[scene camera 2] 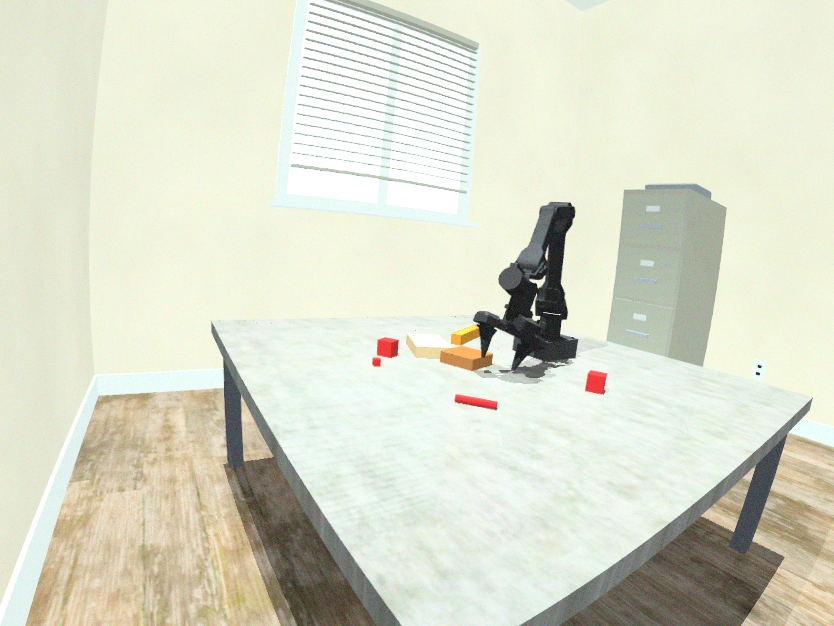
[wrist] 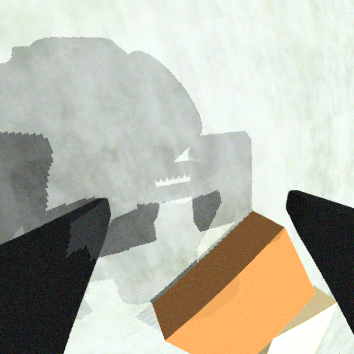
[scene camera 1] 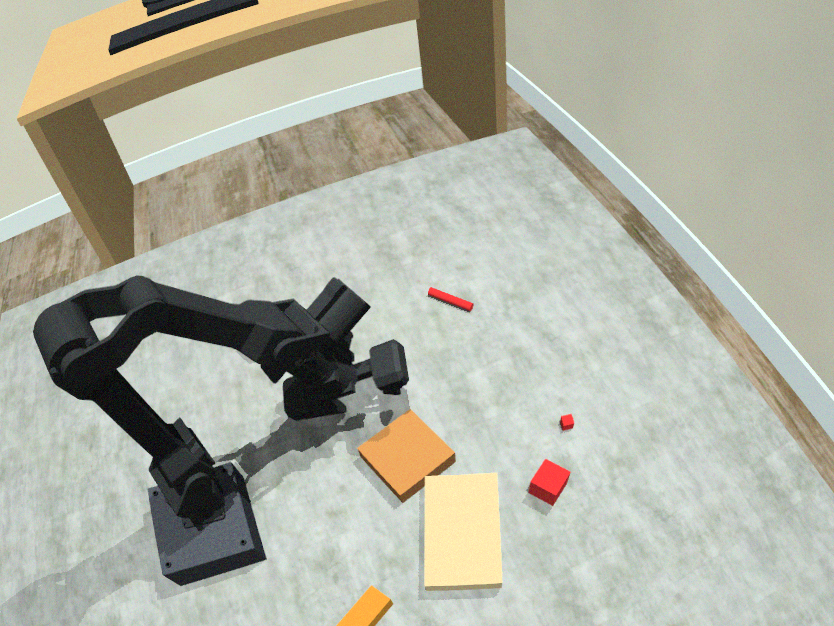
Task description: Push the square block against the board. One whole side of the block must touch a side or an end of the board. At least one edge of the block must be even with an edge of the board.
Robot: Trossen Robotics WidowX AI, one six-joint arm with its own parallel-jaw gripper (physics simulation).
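Places are measured from the arm's base along level axes (x ahead, y left, z up), in centimetres.
Pixels of known places: gripper, fingertip midpoint: (scene camera 2: 498, 364) (wrist: 198, 202) (scene camera 1: 371, 400); arm's base, link origin: (scene camera 2: 548, 337) (scene camera 1: 201, 503).
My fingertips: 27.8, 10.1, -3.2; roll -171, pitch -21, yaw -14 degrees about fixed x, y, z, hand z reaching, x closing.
Observation:
For each thing: its top centre in the pictures, then the offset to it from my fingertips, as dx, dy, dz.
- square block, top centre: (wrist: 257, 314) (scene camera 1: 405, 450) (scene camera 2: 467, 352) +2.1, -10.0, +0.5
- cream board, top centre: (scene camera 1: 462, 528) (scene camera 2: 428, 340) +5.4, -23.8, +0.5
- small red cube, top centre: (scene camera 1: 567, 419) (scene camera 2: 376, 358) +25.6, -13.5, -0.9
- red stick, top centre: (scene camera 1: 450, 296) (scene camera 2: 476, 398) +18.0, +15.5, -1.1
- orange bar, top centre: (scene camera 2: 468, 329) -16.4, -34.9, +0.6
The square block (scene camera 1: 406, 454) (scene camera 2: 464, 357) (wrist: 235, 300) is orange-brown and lies flat, turned at an angle to the board. The cream board (scene camera 1: 462, 532) (scene camera 2: 425, 343) (wrist: 311, 331) lies flat. One corner of the board is at or very near the block's side; whether they touch is unclear. No whole side of the block lies along the board. My gripper (scene camera 1: 353, 402) (scene camera 2: 499, 362) (wrist: 198, 202) is open and empty, low over the table at the block's side away from the board. In the wrist view, a block corner shows near the right fingertip.
A red cube (scene camera 1: 549, 481) (scene camera 2: 387, 347) and a small red cube (scene camera 1: 567, 421) (scene camera 2: 375, 361) stand beyond the board. A red stick (scene camera 1: 450, 299) (scene camera 2: 475, 401) lies farther off. Another red cube (scene camera 2: 595, 382) and an orange bar (scene camera 1: 367, 607) (scene camera 2: 464, 334) also lie on the table.

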